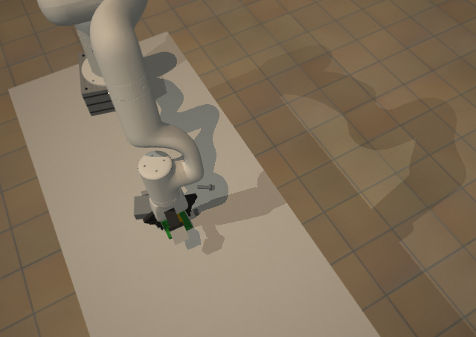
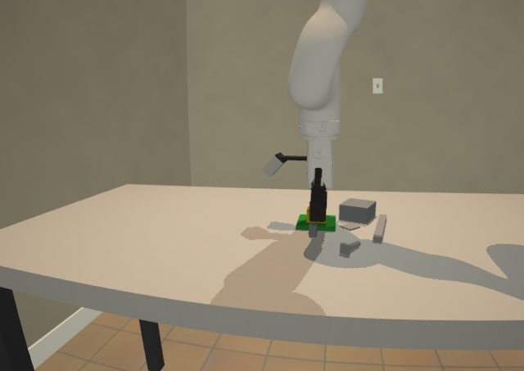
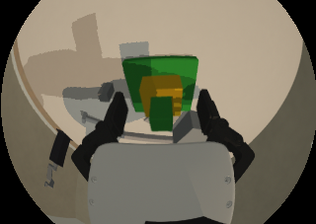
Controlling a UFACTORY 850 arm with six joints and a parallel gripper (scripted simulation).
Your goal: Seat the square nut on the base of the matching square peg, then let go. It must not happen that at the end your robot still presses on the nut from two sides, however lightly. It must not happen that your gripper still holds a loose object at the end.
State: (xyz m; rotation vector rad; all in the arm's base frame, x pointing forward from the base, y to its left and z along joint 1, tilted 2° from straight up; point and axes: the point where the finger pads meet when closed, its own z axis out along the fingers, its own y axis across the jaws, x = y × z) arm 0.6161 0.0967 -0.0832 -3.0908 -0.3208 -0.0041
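The flat tile lies 70 mm behind my hand and 30 mm below it. Also, from my hand: cube (10 mm behind, 70 mm to the left, 20 mm below); then grey bar (130 mm behind, 10 mm to the right, 30 mm below); then grey block (70 mm behind, 80 mm to the right, 10 mm below).
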